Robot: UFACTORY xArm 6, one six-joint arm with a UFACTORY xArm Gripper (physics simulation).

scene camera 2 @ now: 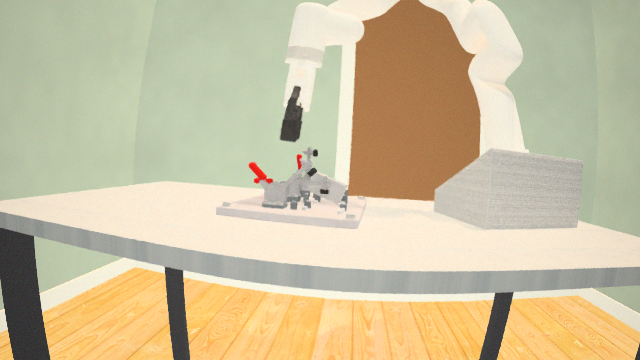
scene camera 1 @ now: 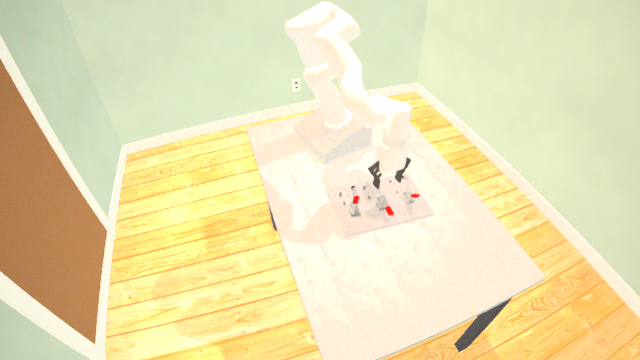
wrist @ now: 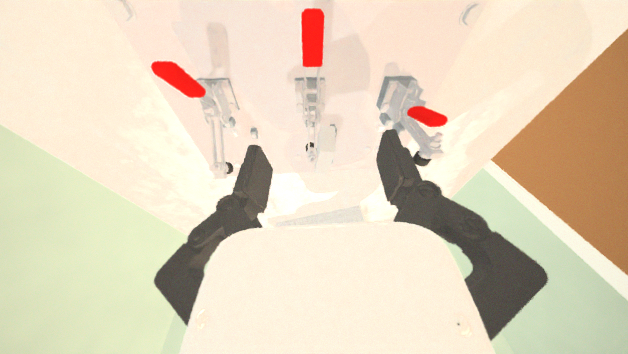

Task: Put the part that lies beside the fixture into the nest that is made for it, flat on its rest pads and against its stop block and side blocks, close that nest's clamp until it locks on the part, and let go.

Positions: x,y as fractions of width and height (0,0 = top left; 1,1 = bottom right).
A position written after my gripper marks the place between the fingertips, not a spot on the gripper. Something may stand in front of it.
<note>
I see my gripper (scene camera 2: 0.45,0.39) and a toggle clamp with red handle (wrist: 0.64,0.27).
My gripper is seen too in the wrist view (wrist: 0.51,0.43).
</note>
